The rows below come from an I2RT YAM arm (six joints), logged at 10 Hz.
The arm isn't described. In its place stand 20 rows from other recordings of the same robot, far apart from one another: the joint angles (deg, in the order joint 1, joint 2, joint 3, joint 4, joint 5, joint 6), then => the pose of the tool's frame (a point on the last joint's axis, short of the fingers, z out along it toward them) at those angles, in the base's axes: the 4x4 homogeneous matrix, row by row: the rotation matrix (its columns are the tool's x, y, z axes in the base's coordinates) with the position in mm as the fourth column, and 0 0 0 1 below.
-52.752, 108.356, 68.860, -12.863, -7.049, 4.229 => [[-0.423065 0.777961 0.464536 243.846], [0.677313 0.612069 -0.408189 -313.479], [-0.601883 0.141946 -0.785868 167.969], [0 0 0 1]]
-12.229, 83.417, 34.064, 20.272, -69.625, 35.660 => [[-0.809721 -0.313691 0.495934 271.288], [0.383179 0.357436 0.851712 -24.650], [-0.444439 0.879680 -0.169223 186.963], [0 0 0 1]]
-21.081, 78.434, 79.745, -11.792, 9.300, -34.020 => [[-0.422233 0.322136 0.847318 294.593], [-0.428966 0.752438 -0.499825 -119.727], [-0.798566 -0.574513 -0.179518 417.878], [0 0 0 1]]
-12.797, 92.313, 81.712, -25.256, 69.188, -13.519 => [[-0.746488 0.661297 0.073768 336.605], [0.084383 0.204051 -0.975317 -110.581], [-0.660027 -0.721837 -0.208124 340.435], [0 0 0 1]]
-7.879, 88.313, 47.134, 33.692, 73.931, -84.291 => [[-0.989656 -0.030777 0.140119 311.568], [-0.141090 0.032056 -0.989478 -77.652], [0.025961 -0.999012 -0.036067 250.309], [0 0 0 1]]
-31.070, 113.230, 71.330, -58.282, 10.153, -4.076 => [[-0.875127 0.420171 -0.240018 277.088], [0.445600 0.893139 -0.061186 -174.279], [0.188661 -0.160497 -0.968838 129.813], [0 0 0 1]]
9.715, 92.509, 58.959, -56.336, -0.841, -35.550 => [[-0.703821 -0.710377 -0.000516 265.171], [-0.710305 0.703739 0.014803 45.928], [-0.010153 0.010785 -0.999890 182.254], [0 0 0 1]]
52.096, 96.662, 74.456, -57.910, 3.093, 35.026 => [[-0.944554 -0.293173 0.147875 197.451], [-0.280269 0.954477 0.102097 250.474], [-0.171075 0.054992 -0.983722 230.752], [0 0 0 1]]
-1.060, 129.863, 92.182, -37.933, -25.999, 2.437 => [[-0.971525 -0.051001 0.231381 446.335], [0.056200 0.899086 0.434149 7.350], [-0.230174 0.434791 -0.870619 111.195], [0 0 0 1]]
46.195, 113.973, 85.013, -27.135, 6.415, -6.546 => [[-0.493919 -0.735140 0.464342 301.691], [-0.678625 0.659789 0.322717 308.800], [-0.543610 -0.155718 -0.824767 197.818], [0 0 0 1]]
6.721, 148.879, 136.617, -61.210, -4.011, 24.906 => [[-0.921037 0.277141 0.273650 525.383], [0.314467 0.943699 0.102680 64.421], [-0.229787 0.180626 -0.956333 151.559], [0 0 0 1]]
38.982, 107.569, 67.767, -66.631, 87.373, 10.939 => [[-0.779200 -0.102506 0.618336 259.404], [-0.619390 -0.025064 -0.784683 164.178], [0.095933 -0.994417 -0.043961 181.907], [0 0 0 1]]
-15.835, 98.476, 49.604, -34.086, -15.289, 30.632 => [[-0.703295 0.686210 0.185722 270.528], [0.710353 0.668114 0.221412 -66.972], [0.027852 0.287646 -0.957332 122.016], [0 0 0 1]]
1.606, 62.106, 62.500, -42.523, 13.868, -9.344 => [[-0.686074 0.039614 0.726453 221.737], [-0.176926 0.959456 -0.219412 -2.319], [-0.705691 -0.279062 -0.651249 335.688], [0 0 0 1]]
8.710, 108.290, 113.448, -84.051, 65.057, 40.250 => [[-0.670003 0.709747 0.217612 359.364], [0.173016 0.434356 -0.883968 22.399], [-0.721915 -0.554611 -0.413817 358.602], [0 0 0 1]]
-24.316, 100.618, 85.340, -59.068, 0.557, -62.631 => [[-0.771181 -0.588877 0.241876 319.144], [-0.626008 0.770534 -0.119960 -144.586], [-0.115732 -0.243927 -0.962863 260.770], [0 0 0 1]]
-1.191, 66.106, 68.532, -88.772, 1.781, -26.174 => [[-0.905478 -0.419685 0.063041 162.234], [-0.422156 0.905944 -0.032397 -4.479], [-0.043515 -0.055947 -0.997485 315.833], [0 0 0 1]]
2.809, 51.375, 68.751, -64.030, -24.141, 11.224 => [[-0.775737 -0.177512 0.605575 143.311], [0.139774 0.887455 0.439188 21.609], [-0.615382 0.425338 -0.663620 372.741], [0 0 0 1]]
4.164, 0.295, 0.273, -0.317, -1.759, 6.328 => [[-0.017239 -0.101912 0.994644 110.234], [0.109205 0.988649 0.103191 9.121], [-0.993870 0.110399 -0.005914 174.118], [0 0 0 1]]
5.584, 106.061, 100.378, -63.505, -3.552, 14.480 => [[-0.930526 0.117373 0.346909 379.666], [0.159775 0.982458 0.096167 39.336], [-0.329536 0.144913 -0.932956 300.256], [0 0 0 1]]
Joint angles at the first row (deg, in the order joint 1, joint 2, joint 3, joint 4, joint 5, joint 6):
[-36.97, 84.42, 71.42, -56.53, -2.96, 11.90]
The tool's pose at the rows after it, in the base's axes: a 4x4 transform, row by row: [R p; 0 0 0 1], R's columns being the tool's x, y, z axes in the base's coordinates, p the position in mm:
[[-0.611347 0.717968 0.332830 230.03], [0.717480 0.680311 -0.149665 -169.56], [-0.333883 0.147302 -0.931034 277.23], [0 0 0 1]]
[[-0.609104 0.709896 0.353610 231.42], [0.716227 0.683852 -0.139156 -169.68], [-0.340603 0.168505 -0.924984 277.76], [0 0 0 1]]
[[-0.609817 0.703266 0.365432 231.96], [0.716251 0.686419 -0.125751 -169.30], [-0.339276 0.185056 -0.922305 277.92], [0 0 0 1]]
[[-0.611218 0.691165 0.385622 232.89], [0.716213 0.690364 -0.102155 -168.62], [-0.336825 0.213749 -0.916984 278.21], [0 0 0 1]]
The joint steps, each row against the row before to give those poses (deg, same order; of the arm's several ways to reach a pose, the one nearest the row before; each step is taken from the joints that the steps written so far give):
[0.00, 0.02, 0.00, 0.48, -1.66, 0.00]
[0.00, 0.00, 0.00, 0.68, -1.20, 0.05]
[0.00, 0.00, 0.00, 0.13, -1.03, -0.01]
[0.00, 0.00, 0.00, 0.22, -1.79, 0.00]

